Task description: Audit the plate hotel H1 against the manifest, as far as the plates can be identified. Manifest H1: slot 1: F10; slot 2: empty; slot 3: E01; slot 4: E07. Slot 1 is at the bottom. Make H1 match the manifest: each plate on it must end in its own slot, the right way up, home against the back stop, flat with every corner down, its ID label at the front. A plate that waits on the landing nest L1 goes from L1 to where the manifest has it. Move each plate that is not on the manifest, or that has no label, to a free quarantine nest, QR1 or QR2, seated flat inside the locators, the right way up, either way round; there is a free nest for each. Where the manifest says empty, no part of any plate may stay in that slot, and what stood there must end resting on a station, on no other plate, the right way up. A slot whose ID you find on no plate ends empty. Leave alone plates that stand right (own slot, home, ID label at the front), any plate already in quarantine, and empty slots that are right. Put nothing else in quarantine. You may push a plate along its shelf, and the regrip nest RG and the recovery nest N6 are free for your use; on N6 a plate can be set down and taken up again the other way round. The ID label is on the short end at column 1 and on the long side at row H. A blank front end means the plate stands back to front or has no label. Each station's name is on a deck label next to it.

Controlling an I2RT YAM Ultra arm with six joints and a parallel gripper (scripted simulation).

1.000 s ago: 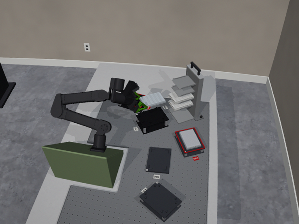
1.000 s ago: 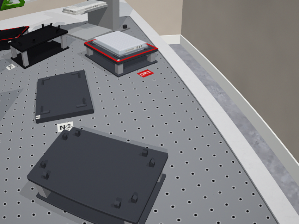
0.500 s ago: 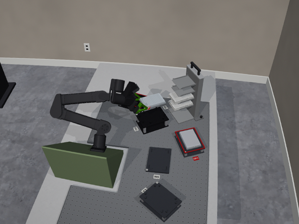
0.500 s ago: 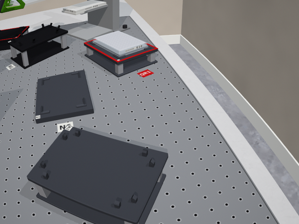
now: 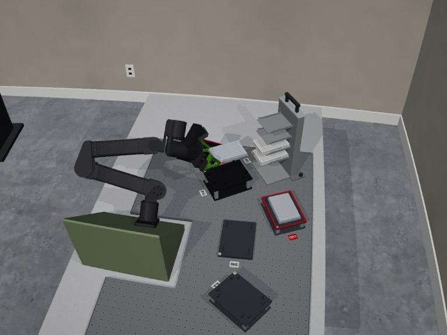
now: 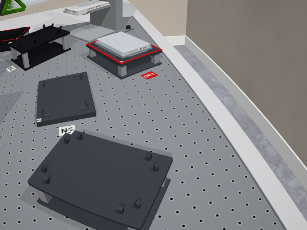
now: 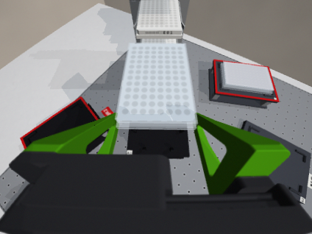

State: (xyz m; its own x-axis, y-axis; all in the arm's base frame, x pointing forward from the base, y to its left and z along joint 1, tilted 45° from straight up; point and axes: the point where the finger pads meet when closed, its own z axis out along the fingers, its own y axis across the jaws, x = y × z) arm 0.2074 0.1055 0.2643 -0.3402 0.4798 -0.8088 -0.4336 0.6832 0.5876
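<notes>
Now: hand 12 cm above the black regrip nest RG, 5 cm short of it and 2 cm to the right of it. Also, from my hand: flat N6 pad (26 cm to the right, 17 cm below, 9 cm ahead); H1 deck label (18 cm below, 17 cm to the left, 13 cm ahead); red-rimmed nest QR2 (20 cm to the left, 14 cm below, 8 cm behind).
</notes>
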